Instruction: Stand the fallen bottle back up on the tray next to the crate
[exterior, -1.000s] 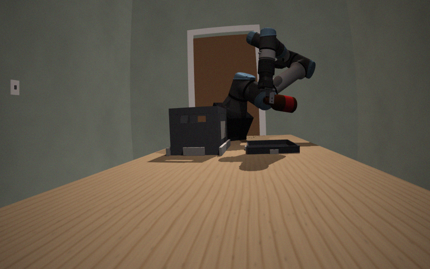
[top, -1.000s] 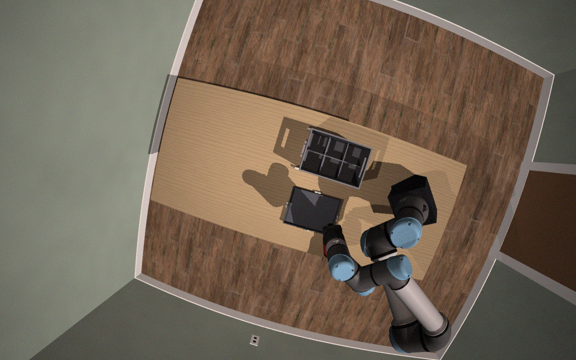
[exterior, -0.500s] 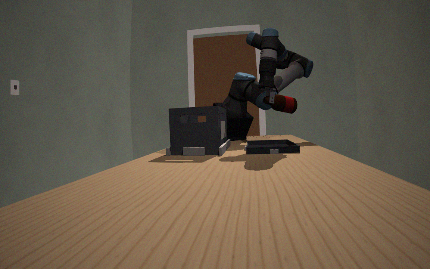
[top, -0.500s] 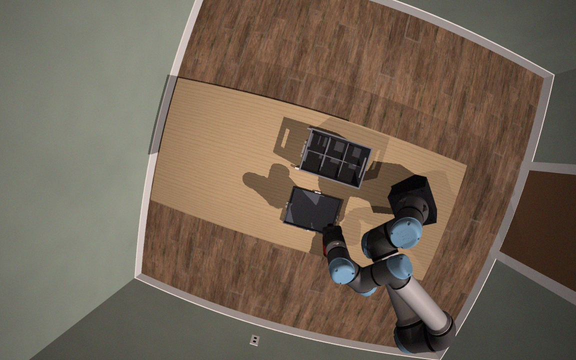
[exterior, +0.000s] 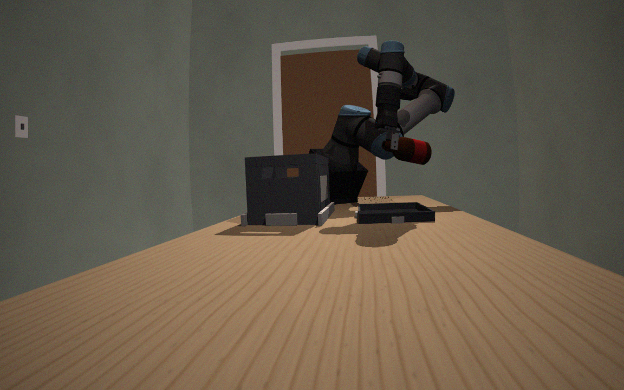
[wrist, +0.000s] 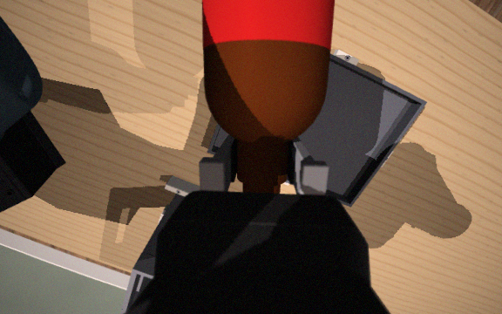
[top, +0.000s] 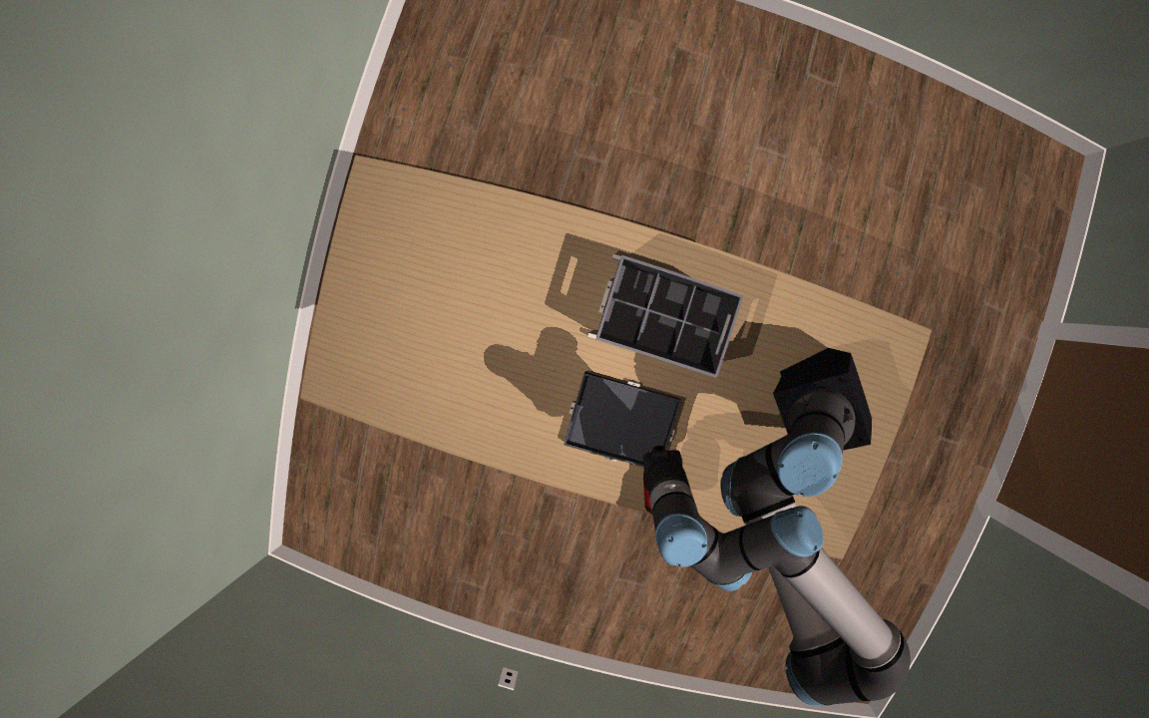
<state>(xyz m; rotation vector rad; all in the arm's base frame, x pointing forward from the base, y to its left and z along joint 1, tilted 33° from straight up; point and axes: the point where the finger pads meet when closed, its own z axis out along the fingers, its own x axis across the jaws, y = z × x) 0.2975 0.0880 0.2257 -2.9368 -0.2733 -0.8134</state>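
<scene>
My hand is 5 cm to the right of the bottle, 2 cm past it and 1 cm above it. Also, from my hand: dark crate: 30 cm to the right, 12 cm below, 5 cm ahead; dark tray: 19 cm below, 8 cm ahead, 2 cm to the right.
</scene>
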